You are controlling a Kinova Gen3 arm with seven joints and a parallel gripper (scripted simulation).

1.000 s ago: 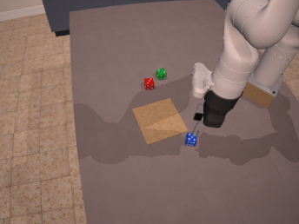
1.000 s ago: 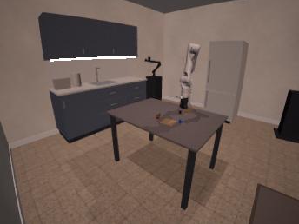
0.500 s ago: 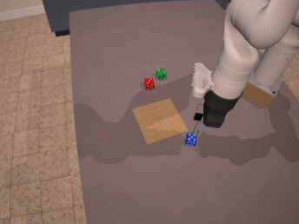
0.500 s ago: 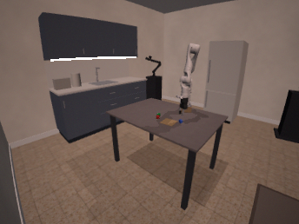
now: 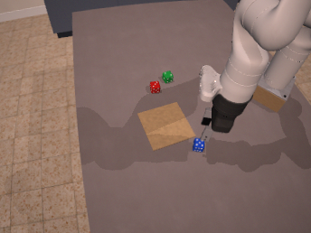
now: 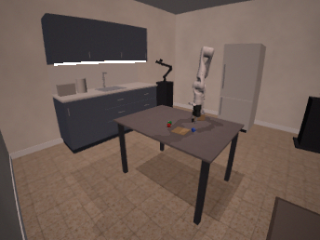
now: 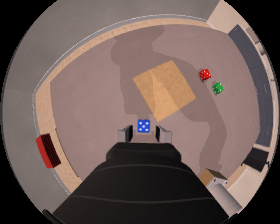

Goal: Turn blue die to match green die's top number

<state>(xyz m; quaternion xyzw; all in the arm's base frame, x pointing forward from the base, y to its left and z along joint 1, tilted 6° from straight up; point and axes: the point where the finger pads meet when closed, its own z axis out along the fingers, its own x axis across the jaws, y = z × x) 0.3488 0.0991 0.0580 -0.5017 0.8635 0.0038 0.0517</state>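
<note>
My gripper is now 9 cm above the blue die. The rest, counted from my hand: red die (4 cm ahead, 25 cm to the right, 9 cm below); tan mat (6 cm ahead, 10 cm to the right, 11 cm below); green die (2 cm behind, 28 cm to the right, 9 cm below).
</note>
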